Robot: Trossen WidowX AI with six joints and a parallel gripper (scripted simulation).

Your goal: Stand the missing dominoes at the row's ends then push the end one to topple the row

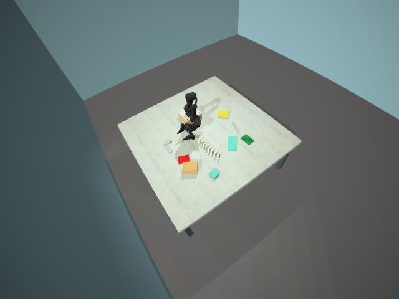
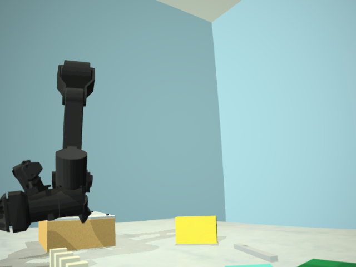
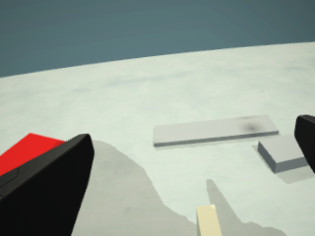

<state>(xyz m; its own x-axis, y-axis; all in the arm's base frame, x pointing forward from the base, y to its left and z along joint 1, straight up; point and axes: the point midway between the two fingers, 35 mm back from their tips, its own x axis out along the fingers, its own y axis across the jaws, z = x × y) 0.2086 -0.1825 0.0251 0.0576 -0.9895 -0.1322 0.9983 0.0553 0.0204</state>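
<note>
Right now the grey flat piece is 30 mm behind my gripper tip, 130 mm to the right of it and 90 mm below it. From my gripper tip the other things lie so: tan block: 290 mm ahead, 70 mm to the right, 70 mm below; then red block: 170 mm ahead, 70 mm to the right, 90 mm below; then grey piece: 80 mm behind, 80 mm to the right, 90 mm below.
</note>
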